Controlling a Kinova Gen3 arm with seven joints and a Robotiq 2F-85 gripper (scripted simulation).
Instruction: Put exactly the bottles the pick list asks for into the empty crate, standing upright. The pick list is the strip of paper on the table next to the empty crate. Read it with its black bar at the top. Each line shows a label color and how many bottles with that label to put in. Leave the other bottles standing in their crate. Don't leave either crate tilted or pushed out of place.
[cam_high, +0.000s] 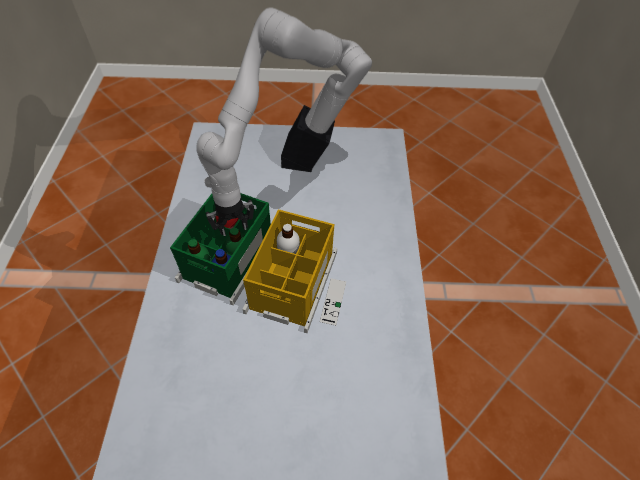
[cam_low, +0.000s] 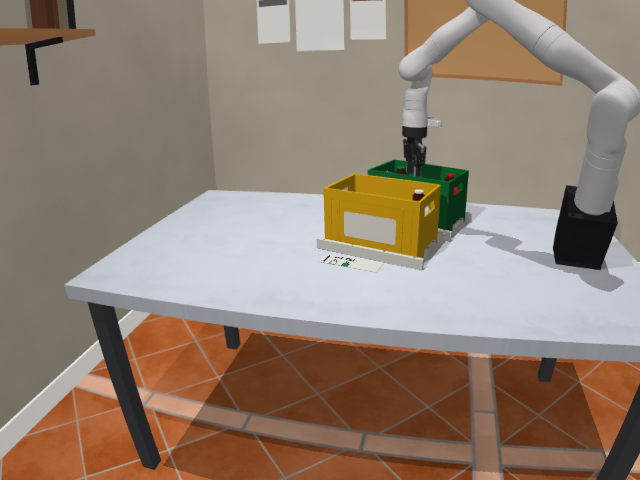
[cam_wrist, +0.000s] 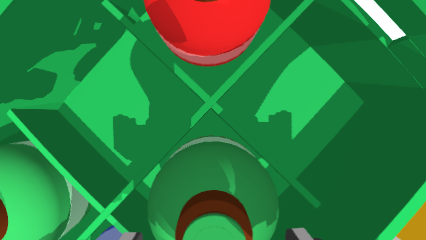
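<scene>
Right now my hand is 1 cm past the green crate, 4 cm to the left of it and 10 cm above it. From my hand the other things lie so: blue-label bottle (8 cm ahead, 3 cm to the right, 9 cm below); then white-label bottle (4 cm behind, 16 cm to the left, 9 cm below); then red-label bottle (11 cm behind, 6 cm to the right, 9 cm below).
</scene>
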